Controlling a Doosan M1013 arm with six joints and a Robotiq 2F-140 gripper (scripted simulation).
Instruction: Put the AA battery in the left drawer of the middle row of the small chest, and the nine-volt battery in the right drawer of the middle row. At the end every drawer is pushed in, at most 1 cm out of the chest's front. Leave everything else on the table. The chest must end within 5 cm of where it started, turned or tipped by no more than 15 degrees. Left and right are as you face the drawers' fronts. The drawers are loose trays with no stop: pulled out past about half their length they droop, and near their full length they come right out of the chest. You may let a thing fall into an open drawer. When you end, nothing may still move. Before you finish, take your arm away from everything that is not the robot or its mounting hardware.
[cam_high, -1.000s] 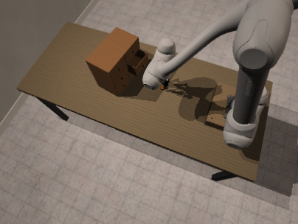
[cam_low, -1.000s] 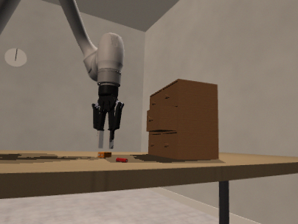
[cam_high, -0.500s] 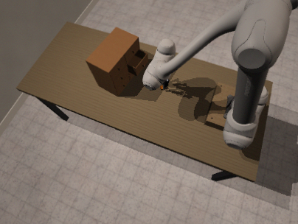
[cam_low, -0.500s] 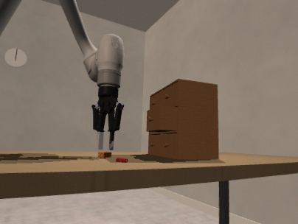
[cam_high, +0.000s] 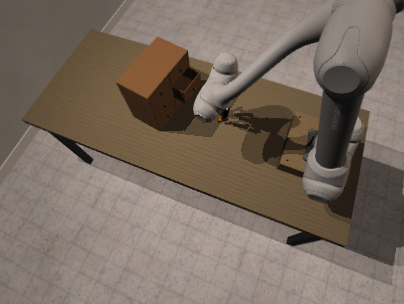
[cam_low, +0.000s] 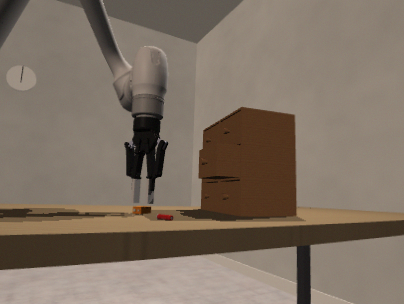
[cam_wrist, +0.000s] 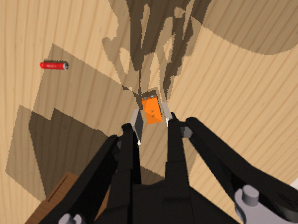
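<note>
Right now my hand is 10 mm past the orange nine-volt battery and 50 mm above it. From my hand the other things lie so: AA battery (330 mm ahead, 60 mm to the left, 60 mm above).
</note>
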